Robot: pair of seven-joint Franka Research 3 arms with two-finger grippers.
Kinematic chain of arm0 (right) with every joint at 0, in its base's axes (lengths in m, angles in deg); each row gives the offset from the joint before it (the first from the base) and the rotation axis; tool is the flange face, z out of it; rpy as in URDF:
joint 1: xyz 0 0 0.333 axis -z
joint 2: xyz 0 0 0 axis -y
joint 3: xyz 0 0 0.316 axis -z
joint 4: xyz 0.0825 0 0 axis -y
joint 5: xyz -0.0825 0 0.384 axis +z
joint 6: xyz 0 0 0 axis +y
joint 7: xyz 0.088 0 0 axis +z
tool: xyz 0 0 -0.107 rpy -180 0 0
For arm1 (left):
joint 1: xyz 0 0 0.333 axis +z
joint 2: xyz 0 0 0 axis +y
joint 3: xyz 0 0 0.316 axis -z
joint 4: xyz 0.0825 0 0 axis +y
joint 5: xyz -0.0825 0 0.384 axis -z
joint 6: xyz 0 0 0 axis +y
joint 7: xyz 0.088 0 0 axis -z
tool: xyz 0 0 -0.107 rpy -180 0 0
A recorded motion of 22 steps. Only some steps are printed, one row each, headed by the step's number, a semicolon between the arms.
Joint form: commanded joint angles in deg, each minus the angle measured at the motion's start. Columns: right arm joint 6, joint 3, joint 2, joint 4, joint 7, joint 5, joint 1; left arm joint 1, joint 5, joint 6, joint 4, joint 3, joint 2, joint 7.
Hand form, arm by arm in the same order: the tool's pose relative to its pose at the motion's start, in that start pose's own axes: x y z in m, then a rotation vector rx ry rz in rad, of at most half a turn. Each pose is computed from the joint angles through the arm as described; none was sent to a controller.
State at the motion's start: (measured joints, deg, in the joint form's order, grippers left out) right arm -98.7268 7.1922 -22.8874 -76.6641 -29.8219 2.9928 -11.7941; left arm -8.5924 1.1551 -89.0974 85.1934 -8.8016 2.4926 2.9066
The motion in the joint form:
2: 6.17 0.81 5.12 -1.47 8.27 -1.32 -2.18; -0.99 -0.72 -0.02 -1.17 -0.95 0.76 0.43
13: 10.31 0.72 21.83 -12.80 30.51 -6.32 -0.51; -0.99 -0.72 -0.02 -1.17 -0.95 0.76 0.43
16: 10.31 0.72 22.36 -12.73 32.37 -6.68 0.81; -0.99 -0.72 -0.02 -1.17 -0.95 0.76 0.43
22: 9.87 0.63 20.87 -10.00 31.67 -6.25 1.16; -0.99 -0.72 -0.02 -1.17 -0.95 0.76 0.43
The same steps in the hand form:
2: -0.0335 0.0054 -0.0375 -0.0345 -0.0322 -0.1701; 0.0042 -0.0002 -0.0022 0.0159 0.0069 0.0083
13: -0.0920 0.0838 -0.1122 -0.0684 -0.0087 -0.5264; 0.0042 -0.0002 -0.0022 0.0159 0.0069 0.0083
16: -0.0877 0.0972 -0.1180 -0.0705 0.0008 -0.5354; 0.0042 -0.0002 -0.0022 0.0159 0.0069 0.0083
22: -0.0793 0.0934 -0.1267 -0.0597 0.0293 -0.5185; 0.0042 -0.0002 -0.0022 0.0159 0.0069 0.0083

